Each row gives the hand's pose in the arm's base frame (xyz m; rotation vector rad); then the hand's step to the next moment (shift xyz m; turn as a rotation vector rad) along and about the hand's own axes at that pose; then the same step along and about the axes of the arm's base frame.
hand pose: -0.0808 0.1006 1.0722 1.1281 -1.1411 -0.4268
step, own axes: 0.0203 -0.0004 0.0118 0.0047 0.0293 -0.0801
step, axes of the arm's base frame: -0.0018 -0.0214 0.0095 0.0646 0.0476 0.0292
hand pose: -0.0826 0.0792 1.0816 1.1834 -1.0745 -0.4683
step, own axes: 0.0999 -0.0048 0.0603 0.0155 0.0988 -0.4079
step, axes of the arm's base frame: -0.0051 -0.1105 0.0375 0.3363 0.2311 0.0994
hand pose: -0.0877 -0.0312 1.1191 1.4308 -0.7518 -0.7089
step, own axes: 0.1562 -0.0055 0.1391 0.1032 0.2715 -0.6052
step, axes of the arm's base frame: -0.0197 -0.2083 -0.0009 0.5442 0.2811 0.2747
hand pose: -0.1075 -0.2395 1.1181 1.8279 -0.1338 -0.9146
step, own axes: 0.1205 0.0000 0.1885 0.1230 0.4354 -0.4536
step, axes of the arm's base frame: -0.0359 -0.1994 -0.0949 0.5122 0.0836 0.3757
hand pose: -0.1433 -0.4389 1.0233 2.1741 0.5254 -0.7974
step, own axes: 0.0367 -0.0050 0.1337 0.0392 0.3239 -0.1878
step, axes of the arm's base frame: -0.0266 -0.0946 -0.0979 0.2871 -0.0581 0.2365
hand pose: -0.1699 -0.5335 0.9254 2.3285 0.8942 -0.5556
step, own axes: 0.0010 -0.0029 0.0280 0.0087 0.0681 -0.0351
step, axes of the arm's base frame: -0.0061 -0.0158 -0.0225 0.0599 -0.0148 0.0462
